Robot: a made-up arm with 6 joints. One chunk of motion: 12 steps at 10 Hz.
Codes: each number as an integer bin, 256 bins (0 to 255) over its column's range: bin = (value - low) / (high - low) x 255, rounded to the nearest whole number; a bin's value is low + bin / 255 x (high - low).
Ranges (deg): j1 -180.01..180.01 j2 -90..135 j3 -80.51..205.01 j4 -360.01..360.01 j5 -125..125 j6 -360.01..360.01
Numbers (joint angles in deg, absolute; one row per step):
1: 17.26 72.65 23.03 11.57 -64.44 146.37
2: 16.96 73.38 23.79 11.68 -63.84 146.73
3: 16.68 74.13 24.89 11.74 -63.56 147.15
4: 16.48 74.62 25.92 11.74 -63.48 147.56
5: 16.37 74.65 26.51 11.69 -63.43 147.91
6: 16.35 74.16 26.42 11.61 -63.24 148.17
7: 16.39 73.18 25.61 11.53 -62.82 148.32
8: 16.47 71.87 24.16 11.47 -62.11 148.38
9: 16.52 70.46 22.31 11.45 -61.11 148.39
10: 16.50 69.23 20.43 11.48 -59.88 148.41
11: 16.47 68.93 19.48 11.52 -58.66 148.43
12: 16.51 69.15 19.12 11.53 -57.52 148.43
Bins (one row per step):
1: 140 184 92 132 62 179
2: 140 185 93 132 62 179
3: 139 186 94 132 63 180
4: 139 187 95 132 63 180
5: 139 187 96 132 63 180
6: 139 186 95 132 63 180
7: 139 185 95 132 63 180
8: 139 183 93 132 64 180
9: 139 182 92 132 65 180
10: 139 180 90 132 66 180
11: 139 180 89 132 68 180
12: 139 180 89 132 69 180

